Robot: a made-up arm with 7 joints.
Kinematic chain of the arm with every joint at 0, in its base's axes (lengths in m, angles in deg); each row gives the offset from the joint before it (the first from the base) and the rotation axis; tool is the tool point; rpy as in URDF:
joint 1: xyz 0 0 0.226 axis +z
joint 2: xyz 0 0 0 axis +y
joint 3: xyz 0 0 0.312 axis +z
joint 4: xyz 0.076 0 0 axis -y
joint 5: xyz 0.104 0 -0.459 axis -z
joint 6: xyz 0 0 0 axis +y
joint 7: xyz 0.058 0 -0.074 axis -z
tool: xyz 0 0 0 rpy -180 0 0
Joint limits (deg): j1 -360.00..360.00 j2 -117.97..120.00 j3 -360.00..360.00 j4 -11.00..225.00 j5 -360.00..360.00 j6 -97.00..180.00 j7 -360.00..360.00
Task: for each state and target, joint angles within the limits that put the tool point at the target. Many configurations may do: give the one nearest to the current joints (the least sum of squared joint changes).
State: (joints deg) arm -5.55 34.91 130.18 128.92 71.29 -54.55 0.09
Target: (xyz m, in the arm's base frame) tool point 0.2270 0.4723 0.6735
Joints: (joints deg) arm -4.27 41.64 117.75 94.19 81.31 -65.15 0.09
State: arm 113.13 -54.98 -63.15 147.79 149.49 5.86 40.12
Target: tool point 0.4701 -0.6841 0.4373
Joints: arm 106.65 -79.15 -70.31 154.12 148.27 0.26 40.12
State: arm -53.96 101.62 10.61 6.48 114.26 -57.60 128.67
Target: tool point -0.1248 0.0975 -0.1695
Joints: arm -53.25 109.53 6.62 36.86 106.10 -49.40 128.67
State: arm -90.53 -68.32 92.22 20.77 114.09 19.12 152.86
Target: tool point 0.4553 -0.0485 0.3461
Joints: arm -81.52 -75.74 75.87 35.24 112.87 16.28 152.86
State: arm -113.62 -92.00 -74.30 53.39 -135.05 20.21 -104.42
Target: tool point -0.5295 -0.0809 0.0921
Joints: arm -81.63 -99.85 -105.35 49.22 -135.76 25.71 -104.42
